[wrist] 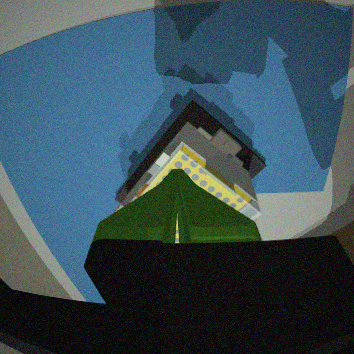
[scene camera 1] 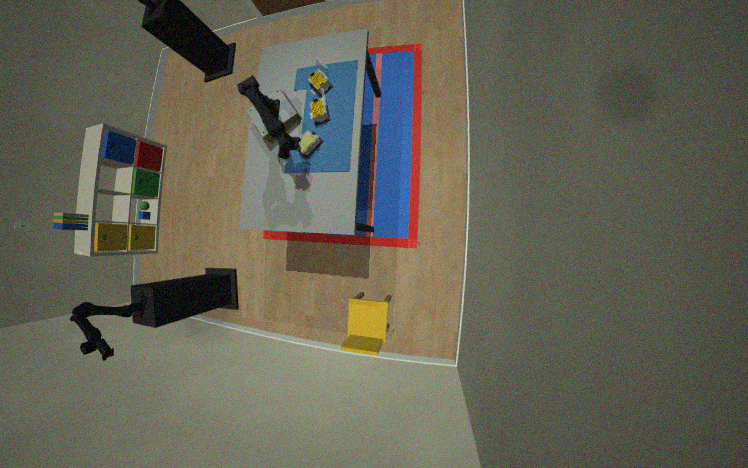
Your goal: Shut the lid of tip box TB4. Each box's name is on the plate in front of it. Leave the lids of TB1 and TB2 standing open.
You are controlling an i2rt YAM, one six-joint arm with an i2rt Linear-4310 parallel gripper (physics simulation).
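Frame: origin at the arm's base, x back, y down, z right, level; metres.
Seen in the pictures: gripper, fingertip midpoint: [wrist: 176, 177] [scene camera 1: 300, 149]; arm's base at its link origin: [scene camera 1: 273, 113].
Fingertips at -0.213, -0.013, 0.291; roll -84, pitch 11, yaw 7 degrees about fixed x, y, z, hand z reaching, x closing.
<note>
Offsets run from my fingertips to a thing's top centre, as dx, dy, dz. Level surfaces: height alone.
A tip box {-0.008, +0.021, -0.072} [scene camera 1: 310, 142] [wrist: 220, 187] with a yellow rack in a dark grey base sits at the near end of the row on the blue mat {dy +0.099} [scene camera 1: 336, 157] [wrist: 65, 100]. Its top looks paler than the others in the scene view; the exact lid angle is hard to tell. Two more tip boxes, a middle one {-0.087, +0.024, -0.282} [scene camera 1: 318, 108] and a far one {-0.082, +0.024, -0.492} [scene camera 1: 318, 81], show bright yellow racks, with clear lids standing up. The name plates are too small to read. My gripper [scene camera 1: 298, 147] [wrist: 176, 177] is shut and empty, its green fingertips right over the near box's edge, hiding part of it.
The grey table {dy +0.102} [scene camera 1: 308, 206] carries the mat, my arm [scene camera 1: 270, 115] and pale box-like blocks [scene camera 1: 287, 107] beside the arm. A second black arm [scene camera 1: 93, 331] on a pedestal, a shelf unit [scene camera 1: 82, 187] and a yellow chair [scene camera 1: 367, 320] stand away from the table.
</note>
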